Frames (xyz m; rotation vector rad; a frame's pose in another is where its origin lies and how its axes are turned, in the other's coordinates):
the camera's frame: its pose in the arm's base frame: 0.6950 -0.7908 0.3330 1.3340 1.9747 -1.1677
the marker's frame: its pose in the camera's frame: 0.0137 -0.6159 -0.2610 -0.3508 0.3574 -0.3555
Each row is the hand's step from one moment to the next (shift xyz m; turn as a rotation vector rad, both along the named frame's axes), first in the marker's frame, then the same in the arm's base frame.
Working: the marker's frame: its pose in the arm's base frame: 0.1462 -0.6597 0.6926 1.0918 2.6112 -0.7007

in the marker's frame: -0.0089 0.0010 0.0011 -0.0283 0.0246 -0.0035
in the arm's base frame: 0.0070 -0.0054 0.0021 0.0373 -0.0005 0.0053
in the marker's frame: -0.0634 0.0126 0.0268 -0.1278 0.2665 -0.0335
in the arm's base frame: 0.0539 -0.0445 -0.0034 0.2792 0.1016 -0.0137
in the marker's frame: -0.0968 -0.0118 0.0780 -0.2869 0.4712 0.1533
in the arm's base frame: 0.0609 -0.1058 -0.0265 0.5411 0.0345 -0.1841
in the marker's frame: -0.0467 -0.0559 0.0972 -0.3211 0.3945 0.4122
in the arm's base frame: -0.0052 -0.1119 -0.0469 0.5159 -0.1648 -0.3678
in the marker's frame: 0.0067 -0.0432 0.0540 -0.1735 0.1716 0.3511
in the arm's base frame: -0.0344 -0.0497 -0.0343 0.2520 -0.1797 -0.2951
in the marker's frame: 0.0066 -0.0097 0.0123 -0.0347 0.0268 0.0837
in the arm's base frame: -0.0113 -0.0082 -0.0098 0.0453 -0.0474 -0.0680
